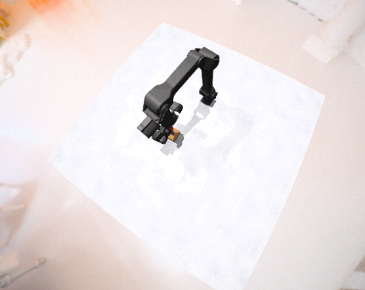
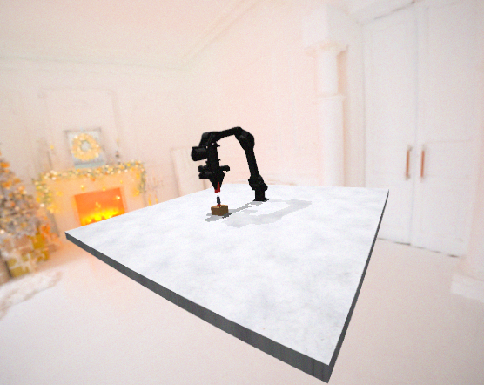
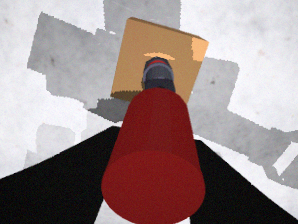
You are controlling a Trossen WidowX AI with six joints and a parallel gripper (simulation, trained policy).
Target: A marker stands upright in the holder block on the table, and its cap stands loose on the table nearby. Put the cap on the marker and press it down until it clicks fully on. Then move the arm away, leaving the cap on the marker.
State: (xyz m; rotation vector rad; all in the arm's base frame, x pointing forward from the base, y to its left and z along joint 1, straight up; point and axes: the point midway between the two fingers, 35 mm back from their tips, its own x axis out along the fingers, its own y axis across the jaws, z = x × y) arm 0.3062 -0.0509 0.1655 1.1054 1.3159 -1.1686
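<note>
Right now my gripper tip is 11 cm above the holder block and 1 cm to the left of it. From my gripper tip the other things lie so: red cap 1 cm above.
</note>
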